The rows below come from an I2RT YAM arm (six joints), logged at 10 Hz.
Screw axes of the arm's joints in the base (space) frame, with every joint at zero. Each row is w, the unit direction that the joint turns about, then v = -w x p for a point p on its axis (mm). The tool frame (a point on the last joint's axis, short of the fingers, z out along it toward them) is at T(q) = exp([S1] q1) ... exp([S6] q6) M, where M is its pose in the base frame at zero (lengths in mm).
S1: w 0 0 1 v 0.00 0.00 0.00
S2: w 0 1 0 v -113.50 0.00 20.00
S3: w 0 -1 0 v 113.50 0.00 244.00
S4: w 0 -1 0 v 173.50 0.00 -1.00
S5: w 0 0 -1 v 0.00 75.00 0.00
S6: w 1 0 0 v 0.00 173.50 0.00
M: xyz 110.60 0.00 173.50 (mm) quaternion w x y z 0.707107 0 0.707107 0
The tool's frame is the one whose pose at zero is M.
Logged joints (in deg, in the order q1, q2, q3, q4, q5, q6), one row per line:
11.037, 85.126, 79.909, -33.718, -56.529, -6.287
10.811, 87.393, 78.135, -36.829, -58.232, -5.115
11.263, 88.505, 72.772, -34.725, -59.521, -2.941
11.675, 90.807, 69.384, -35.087, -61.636, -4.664
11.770, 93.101, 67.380, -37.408, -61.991, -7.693
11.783, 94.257, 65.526, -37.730, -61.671, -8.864
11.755, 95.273, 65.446, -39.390, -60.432, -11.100
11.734, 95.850, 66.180, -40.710, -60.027, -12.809
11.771, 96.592, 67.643, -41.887, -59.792, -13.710
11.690, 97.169, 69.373, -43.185, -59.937, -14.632
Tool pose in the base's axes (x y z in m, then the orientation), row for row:
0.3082, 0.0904, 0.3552, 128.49, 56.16, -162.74
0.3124, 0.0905, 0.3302, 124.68, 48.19, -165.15
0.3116, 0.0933, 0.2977, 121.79, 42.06, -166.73
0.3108, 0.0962, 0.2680, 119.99, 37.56, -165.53
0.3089, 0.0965, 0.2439, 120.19, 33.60, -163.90
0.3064, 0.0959, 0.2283, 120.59, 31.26, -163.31
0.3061, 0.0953, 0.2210, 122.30, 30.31, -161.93
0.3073, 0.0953, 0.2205, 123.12, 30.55, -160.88
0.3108, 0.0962, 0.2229, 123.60, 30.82, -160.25
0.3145, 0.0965, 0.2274, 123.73, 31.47, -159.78
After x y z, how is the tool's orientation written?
As angles about the fixed x, y, z axes (roll, pitch, yaw), in degrees.
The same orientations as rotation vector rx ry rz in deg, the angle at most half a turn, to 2 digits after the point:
-47.44, 111.42, 65.33
-44.39, 117.99, 70.88
-41.55, 122.65, 75.65
-41.74, 125.88, 80.12
-41.89, 129.68, 82.14
-41.44, 132.14, 82.75
-42.29, 133.95, 81.50
-43.50, 134.10, 80.81
-44.28, 134.04, 80.37
-45.10, 133.43, 80.20

